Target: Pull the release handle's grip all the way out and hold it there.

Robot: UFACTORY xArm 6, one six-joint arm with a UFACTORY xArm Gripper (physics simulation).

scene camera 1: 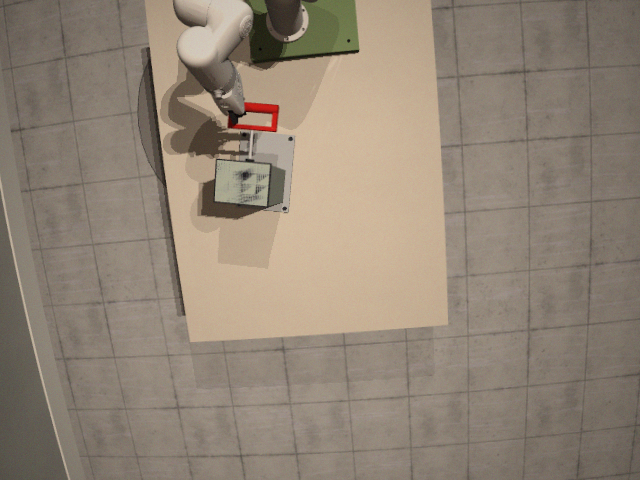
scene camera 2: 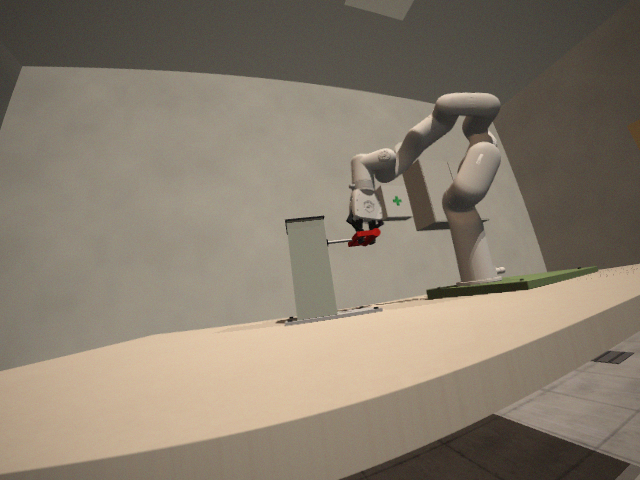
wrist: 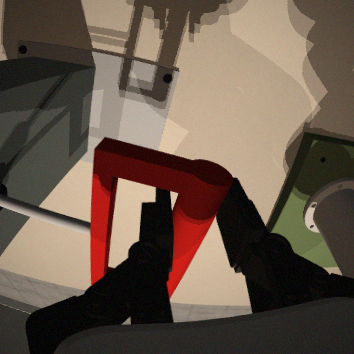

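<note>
The release handle's grip is a red rectangular frame (scene camera 1: 275, 117) (scene camera 2: 368, 235) (wrist: 102, 220). A thin metal rod (scene camera 1: 251, 144) (scene camera 2: 339, 241) (wrist: 47, 215) joins it to a grey-green upright box (scene camera 1: 240, 181) (scene camera 2: 311, 268) (wrist: 47, 122), with a stretch of bare rod showing between box and frame. My gripper (scene camera 1: 237, 116) (scene camera 2: 365, 227) (wrist: 193, 197) is shut on the frame's outer bar, the one farther from the box. In the wrist view one finger is inside the frame's opening and the other is outside it. The frame is well above the table.
The box stands on a light grey base plate (scene camera 1: 281, 155) (scene camera 2: 359, 313) (wrist: 107, 107) with dark bolts, near the table's (scene camera 1: 361, 206) (scene camera 2: 310, 372) left edge in the first scene view. The arm's base stands on a green plate (scene camera 1: 330, 38) (scene camera 2: 547, 277) (wrist: 310, 240). Wall boxes show behind the arm.
</note>
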